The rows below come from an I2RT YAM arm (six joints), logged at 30 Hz.
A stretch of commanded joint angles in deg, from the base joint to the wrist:
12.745, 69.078, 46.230, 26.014, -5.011, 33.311
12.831, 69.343, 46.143, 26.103, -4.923, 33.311
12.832, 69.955, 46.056, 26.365, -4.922, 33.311
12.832, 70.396, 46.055, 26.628, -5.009, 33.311
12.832, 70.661, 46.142, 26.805, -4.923, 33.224
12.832, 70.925, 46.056, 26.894, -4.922, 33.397
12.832, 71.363, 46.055, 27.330, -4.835, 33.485
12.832, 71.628, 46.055, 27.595, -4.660, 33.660
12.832, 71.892, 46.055, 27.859, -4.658, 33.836
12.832, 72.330, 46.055, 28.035, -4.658, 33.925
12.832, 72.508, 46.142, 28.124, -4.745, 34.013
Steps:
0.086, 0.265, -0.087, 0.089, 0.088, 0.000
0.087, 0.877, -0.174, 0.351, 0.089, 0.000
0.087, 1.318, -0.175, 0.614, 0.002, 0.000
0.087, 1.583, -0.088, 0.791, 0.088, -0.087
0.087, 1.847, -0.174, 0.880, 0.089, 0.086
0.087, 2.285, -0.175, 1.316, 0.176, 0.174
0.087, 2.550, -0.175, 1.581, 0.351, 0.349
0.087, 2.814, -0.175, 1.845, 0.353, 0.525
0.087, 3.252, -0.175, 2.021, 0.353, 0.614
0.087, 3.430, -0.088, 2.110, 0.266, 0.702

